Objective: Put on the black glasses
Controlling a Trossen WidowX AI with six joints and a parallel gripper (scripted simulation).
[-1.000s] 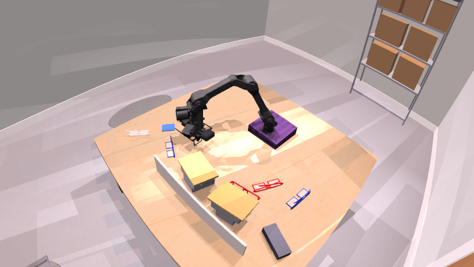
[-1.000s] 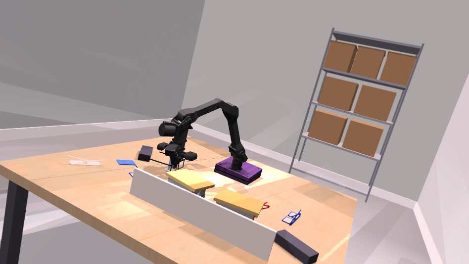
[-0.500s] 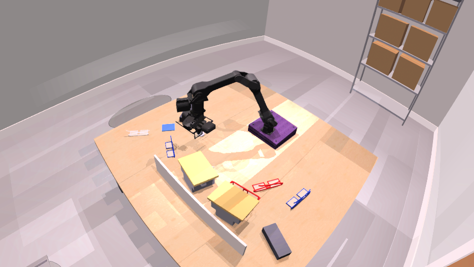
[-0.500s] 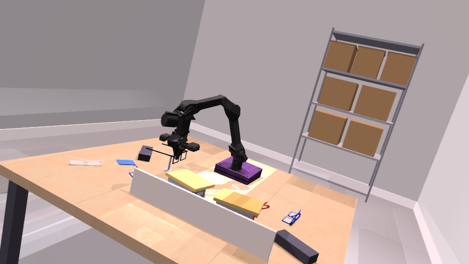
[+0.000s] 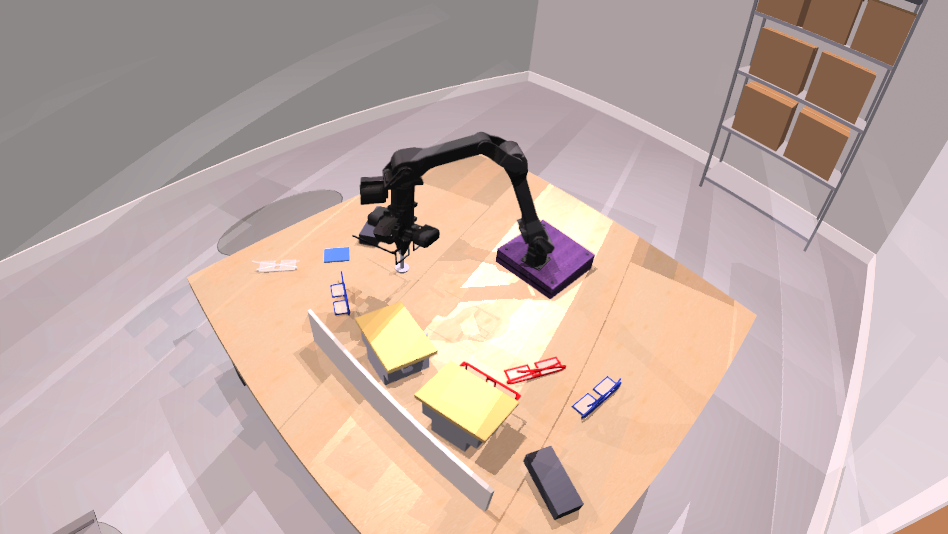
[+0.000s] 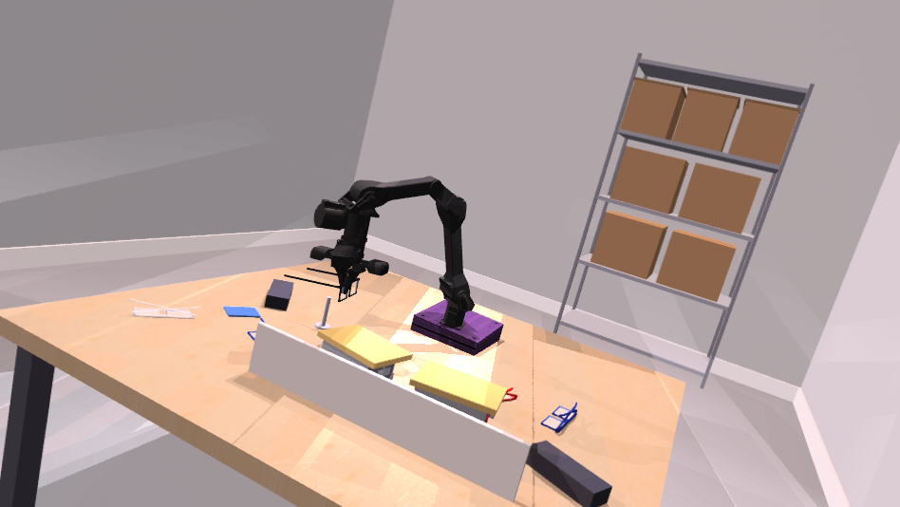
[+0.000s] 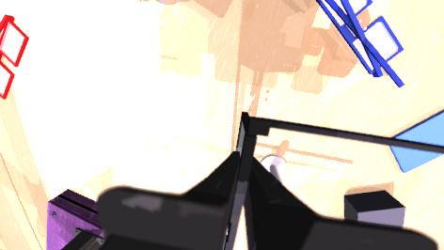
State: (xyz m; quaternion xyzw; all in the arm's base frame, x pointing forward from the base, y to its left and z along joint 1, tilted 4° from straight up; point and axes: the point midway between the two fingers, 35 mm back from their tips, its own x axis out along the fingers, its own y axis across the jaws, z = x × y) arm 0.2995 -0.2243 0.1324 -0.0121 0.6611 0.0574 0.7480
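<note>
Right now my gripper tip is 70 mm past the post, 70 mm to the left of it and 100 mm above it. The rest, counted from my gripper tip: blue card: 20 mm ahead, 250 mm to the right, 130 mm below; then wall panel: 330 mm ahead, 250 mm to the left, 70 mm below.
</note>
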